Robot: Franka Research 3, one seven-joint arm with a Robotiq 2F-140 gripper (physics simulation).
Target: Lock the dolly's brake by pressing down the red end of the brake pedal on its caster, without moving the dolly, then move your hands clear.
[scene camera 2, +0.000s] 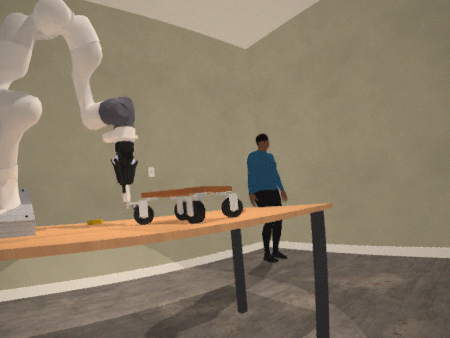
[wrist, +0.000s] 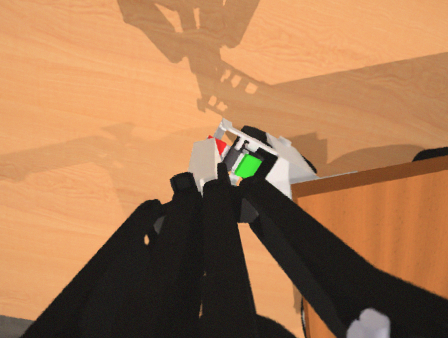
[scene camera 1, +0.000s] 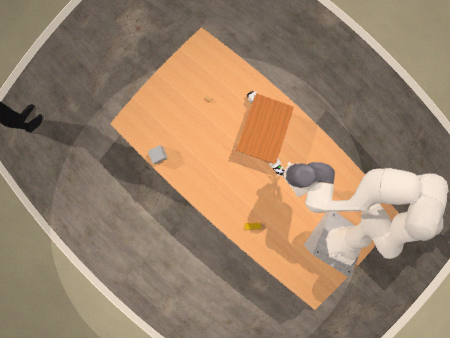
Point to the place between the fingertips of my gripper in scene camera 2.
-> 126, 201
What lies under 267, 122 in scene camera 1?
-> A dolly.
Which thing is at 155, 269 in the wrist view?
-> My gripper.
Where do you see a dolly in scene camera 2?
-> At 194, 212
